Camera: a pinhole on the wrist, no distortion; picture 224 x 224 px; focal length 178.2 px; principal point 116.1 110.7 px. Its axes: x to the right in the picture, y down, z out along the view. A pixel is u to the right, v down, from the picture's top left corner.
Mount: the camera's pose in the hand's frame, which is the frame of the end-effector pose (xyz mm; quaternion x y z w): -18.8 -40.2 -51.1 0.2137 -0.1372 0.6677 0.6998
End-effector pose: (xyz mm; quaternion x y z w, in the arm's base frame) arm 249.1 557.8 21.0 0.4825 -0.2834 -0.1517 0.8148
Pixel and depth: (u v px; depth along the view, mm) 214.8 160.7 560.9
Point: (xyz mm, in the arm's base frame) -197.2 169.7 183.6
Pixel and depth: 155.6 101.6 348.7
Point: 107.2 268.4 17.1
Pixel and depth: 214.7 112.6 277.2
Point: 101.5 345.9 89.9
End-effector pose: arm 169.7 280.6 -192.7 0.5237 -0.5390 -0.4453 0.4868
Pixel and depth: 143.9 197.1 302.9
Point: -64.7 398.0 -374.1
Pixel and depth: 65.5 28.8 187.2
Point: 119.0 188.3 -374.6
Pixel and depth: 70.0 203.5 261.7
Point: 37.1 397.8 -442.4
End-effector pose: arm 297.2 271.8 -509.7 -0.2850 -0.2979 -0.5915 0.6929
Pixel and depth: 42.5 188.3 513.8
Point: -217.8 582.2 -433.8
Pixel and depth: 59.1 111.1 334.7
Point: -8.9 370.0 -369.0
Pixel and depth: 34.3 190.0 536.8
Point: -260.4 590.6 -440.0
